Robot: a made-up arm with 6 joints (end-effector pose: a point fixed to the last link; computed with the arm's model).
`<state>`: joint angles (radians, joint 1 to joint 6).
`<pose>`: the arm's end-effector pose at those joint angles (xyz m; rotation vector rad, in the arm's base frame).
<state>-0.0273 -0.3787 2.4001 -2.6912 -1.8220 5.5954</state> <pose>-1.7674 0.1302 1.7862 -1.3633 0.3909 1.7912</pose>
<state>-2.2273 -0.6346 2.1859 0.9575 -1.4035 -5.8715</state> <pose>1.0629 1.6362 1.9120 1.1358 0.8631 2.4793</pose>
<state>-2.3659 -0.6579 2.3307 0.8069 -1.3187 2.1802</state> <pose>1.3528 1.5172 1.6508 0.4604 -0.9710 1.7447</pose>
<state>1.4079 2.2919 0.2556 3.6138 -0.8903 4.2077</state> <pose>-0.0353 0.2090 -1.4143 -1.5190 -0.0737 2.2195</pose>
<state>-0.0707 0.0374 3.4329 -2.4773 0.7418 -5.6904</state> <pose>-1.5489 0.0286 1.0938 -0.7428 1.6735 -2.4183</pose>
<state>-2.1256 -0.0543 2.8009 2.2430 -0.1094 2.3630</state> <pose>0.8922 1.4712 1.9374 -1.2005 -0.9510 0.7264</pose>
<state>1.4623 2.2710 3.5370 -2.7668 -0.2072 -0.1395</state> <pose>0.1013 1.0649 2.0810 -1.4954 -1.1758 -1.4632</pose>
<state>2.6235 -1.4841 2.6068 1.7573 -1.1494 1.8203</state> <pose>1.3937 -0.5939 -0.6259 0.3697 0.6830 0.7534</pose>
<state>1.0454 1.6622 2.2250 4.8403 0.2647 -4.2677</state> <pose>1.2185 2.0012 1.8451 -0.1653 -0.6786 0.5863</pose>
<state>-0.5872 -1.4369 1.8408 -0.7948 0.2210 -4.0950</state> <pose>-2.0493 1.3273 0.4686 0.2010 2.1121 1.5994</pose>
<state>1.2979 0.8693 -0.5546 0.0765 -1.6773 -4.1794</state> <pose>0.2656 0.8942 -0.2677 0.7863 -0.8937 -1.6048</pose>
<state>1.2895 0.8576 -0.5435 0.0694 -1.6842 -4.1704</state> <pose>0.2801 0.9210 -0.2541 0.7889 -0.8850 -1.6289</pose>
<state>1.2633 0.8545 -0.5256 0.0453 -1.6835 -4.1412</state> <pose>0.3091 0.9445 -0.2469 0.7698 -0.8695 -1.6938</pose>
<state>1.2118 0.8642 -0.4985 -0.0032 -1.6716 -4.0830</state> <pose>0.3600 0.9610 -0.2500 0.7215 -0.8402 -1.8161</pose>
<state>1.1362 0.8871 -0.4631 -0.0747 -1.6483 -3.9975</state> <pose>0.4326 0.9663 -0.2644 0.6513 -0.7906 -1.9917</pose>
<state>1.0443 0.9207 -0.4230 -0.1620 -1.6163 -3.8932</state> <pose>0.5198 0.9567 -0.2889 0.5748 -0.7178 -2.2010</pose>
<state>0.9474 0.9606 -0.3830 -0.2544 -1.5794 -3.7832</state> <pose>0.6096 0.9316 -0.3207 0.5100 -0.6272 -2.4168</pose>
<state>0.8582 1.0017 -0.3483 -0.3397 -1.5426 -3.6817</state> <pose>0.6877 0.8948 -0.3560 0.4667 -0.5336 -2.6099</pose>
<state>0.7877 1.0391 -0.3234 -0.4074 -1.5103 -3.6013</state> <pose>0.7417 0.8541 -0.3906 0.4436 -0.4566 -2.7580</pose>
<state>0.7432 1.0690 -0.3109 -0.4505 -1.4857 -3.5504</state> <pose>0.7655 0.8180 -0.4207 0.4310 -0.4119 -2.8488</pose>
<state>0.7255 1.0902 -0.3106 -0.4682 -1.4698 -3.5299</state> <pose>0.7604 0.7909 -0.4444 0.4196 -0.4040 -2.8835</pose>
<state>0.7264 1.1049 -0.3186 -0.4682 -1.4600 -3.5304</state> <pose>0.7365 0.7710 -0.4624 0.4066 -0.4212 -2.8799</pose>
